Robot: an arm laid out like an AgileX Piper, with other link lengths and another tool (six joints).
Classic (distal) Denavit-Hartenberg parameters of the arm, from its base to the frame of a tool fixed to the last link. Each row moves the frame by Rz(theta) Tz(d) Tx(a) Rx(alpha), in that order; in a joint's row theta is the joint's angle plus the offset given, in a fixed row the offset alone. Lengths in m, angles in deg.
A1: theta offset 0; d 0.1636; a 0; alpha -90
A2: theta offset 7.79; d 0; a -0.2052; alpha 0
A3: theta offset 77.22; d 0; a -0.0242; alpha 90
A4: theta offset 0; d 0.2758; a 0; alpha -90
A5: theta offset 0; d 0; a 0; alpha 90
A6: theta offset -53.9; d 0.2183; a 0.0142; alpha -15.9
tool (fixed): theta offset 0; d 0.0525; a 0; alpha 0
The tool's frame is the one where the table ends.
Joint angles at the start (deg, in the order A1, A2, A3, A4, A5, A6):
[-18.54 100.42 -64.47 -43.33 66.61 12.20]
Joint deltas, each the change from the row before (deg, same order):
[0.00 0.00 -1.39 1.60 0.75 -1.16]
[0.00 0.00 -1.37 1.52 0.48 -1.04]
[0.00 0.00 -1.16 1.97 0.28 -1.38]
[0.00 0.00 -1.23 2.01 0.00 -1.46]
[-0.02 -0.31 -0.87 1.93 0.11 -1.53]
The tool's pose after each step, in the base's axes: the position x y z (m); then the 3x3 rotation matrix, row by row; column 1 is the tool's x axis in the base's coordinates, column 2 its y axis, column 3 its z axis. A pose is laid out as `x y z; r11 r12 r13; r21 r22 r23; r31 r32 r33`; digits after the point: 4 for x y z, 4 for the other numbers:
0.2260 -0.2547 0.0350; -0.6657 -0.6365 -0.3895; -0.5103 0.7691 -0.3848; 0.5445 -0.0575 -0.8368
0.2307 -0.2517 0.0375; -0.6742 -0.6334 -0.3799; -0.5175 0.7721 -0.3689; 0.5269 -0.0521 -0.8483
0.2353 -0.2466 0.0379; -0.6797 -0.6335 -0.3698; -0.5319 0.7728 -0.3463; 0.5051 -0.0387 -0.8622
0.2418 -0.2417 0.0384; -0.6849 -0.6372 -0.3534; -0.5491 0.7702 -0.3244; 0.4789 -0.0282 -0.8774
0.2467 -0.2366 0.0396; -0.6876 -0.6421 -0.3389; -0.5662 0.7664 -0.3033; 0.4545 -0.0166 -0.8906

